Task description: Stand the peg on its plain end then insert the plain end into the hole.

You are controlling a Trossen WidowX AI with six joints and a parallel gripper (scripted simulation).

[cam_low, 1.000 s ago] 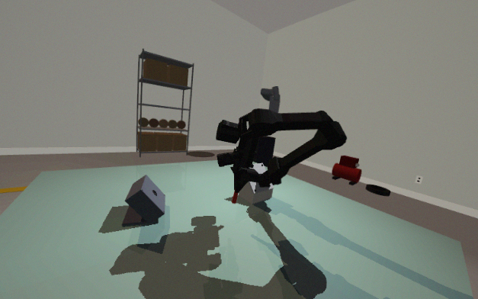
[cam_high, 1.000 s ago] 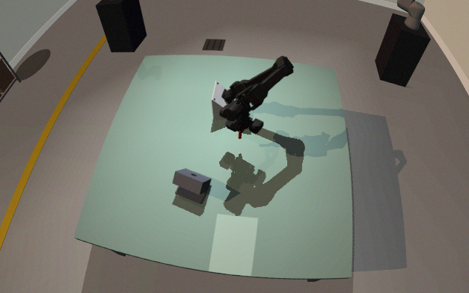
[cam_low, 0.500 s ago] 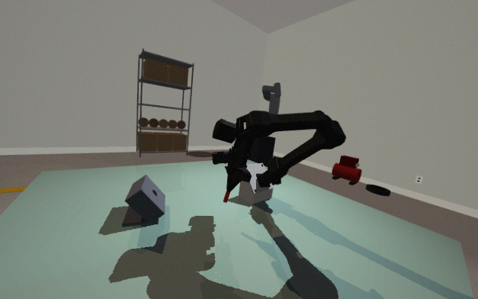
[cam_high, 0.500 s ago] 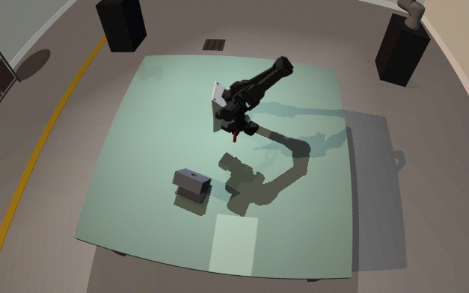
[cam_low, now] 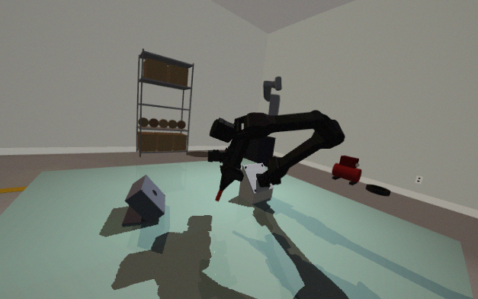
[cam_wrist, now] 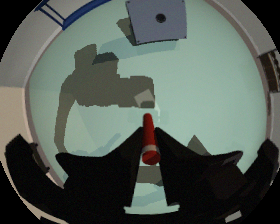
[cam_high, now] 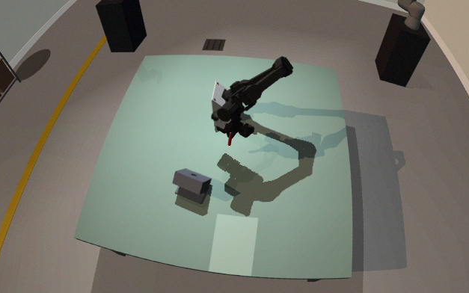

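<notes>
Right now my gripper tip is 21 cm short of the sloped panel, 12 cm to the left of it and 5 cm above it. From my gripper tip the other things lie so: peg (2 cm above, 1 cm behind).
</notes>
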